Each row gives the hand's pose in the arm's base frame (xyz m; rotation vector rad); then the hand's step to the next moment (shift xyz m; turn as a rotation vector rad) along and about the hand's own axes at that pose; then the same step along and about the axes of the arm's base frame.
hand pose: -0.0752 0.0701 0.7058 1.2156 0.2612 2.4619
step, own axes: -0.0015 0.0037 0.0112 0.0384 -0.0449 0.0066
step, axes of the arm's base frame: 0.0088 -0.0040 0.0069 -0.0046 0.0568 0.0171
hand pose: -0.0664 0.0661 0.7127 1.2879 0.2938 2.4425
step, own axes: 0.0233 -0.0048 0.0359 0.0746 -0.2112 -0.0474
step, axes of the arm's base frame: 0.0187 0.0144 0.0360 -0.0316 0.2225 -0.0436
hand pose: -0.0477 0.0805 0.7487 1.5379 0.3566 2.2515
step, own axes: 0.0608 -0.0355 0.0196 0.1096 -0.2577 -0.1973
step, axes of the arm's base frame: 0.0048 0.0590 0.0429 -0.1744 0.2812 -0.0887
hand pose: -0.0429 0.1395 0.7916 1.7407 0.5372 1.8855
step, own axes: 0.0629 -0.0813 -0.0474 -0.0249 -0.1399 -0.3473
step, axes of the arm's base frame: -0.0415 0.1052 -0.0041 -0.3296 0.1142 -0.1384
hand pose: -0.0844 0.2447 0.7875 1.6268 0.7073 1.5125
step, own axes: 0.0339 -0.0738 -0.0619 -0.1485 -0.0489 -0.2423
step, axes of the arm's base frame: -0.0481 0.0782 -0.0447 -0.2529 -0.0549 -0.1272
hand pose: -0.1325 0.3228 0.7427 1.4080 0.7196 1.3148
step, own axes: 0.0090 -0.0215 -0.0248 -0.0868 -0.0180 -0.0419
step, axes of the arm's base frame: -0.0170 0.0213 -0.0204 -0.0552 -0.0628 -0.0512
